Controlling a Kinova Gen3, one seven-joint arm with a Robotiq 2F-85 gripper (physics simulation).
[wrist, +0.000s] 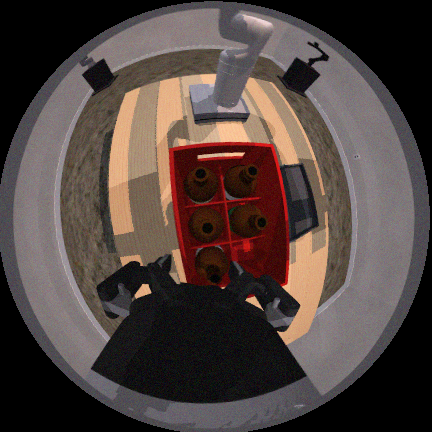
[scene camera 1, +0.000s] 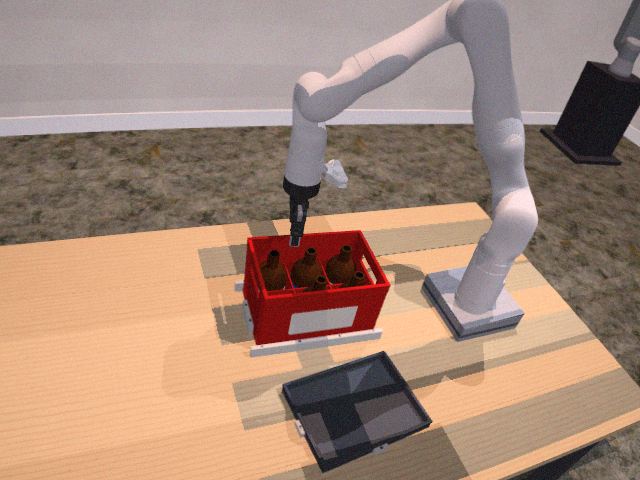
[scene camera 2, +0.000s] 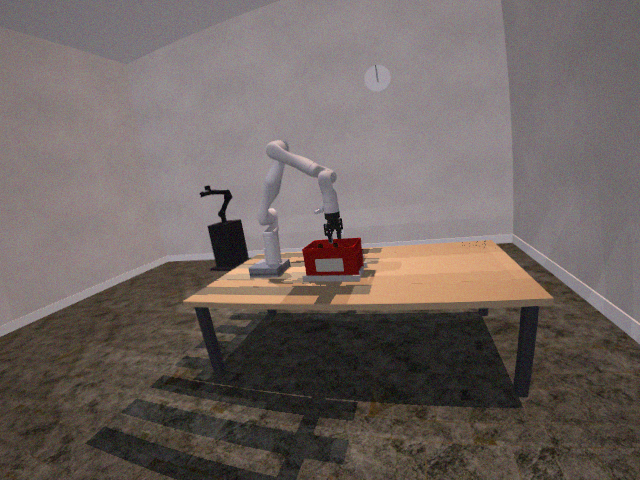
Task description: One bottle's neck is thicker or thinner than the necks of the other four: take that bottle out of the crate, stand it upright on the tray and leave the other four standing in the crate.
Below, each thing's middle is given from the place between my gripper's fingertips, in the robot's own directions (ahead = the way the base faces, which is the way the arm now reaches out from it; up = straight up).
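Scene:
Positions counted from my hand: red crate [scene camera 1: 328, 244], 120 mm below, 40 mm behind and 60 mm to the left; dark tray [scene camera 1: 345, 412], 190 mm below, 90 mm behind and 330 mm to the left.

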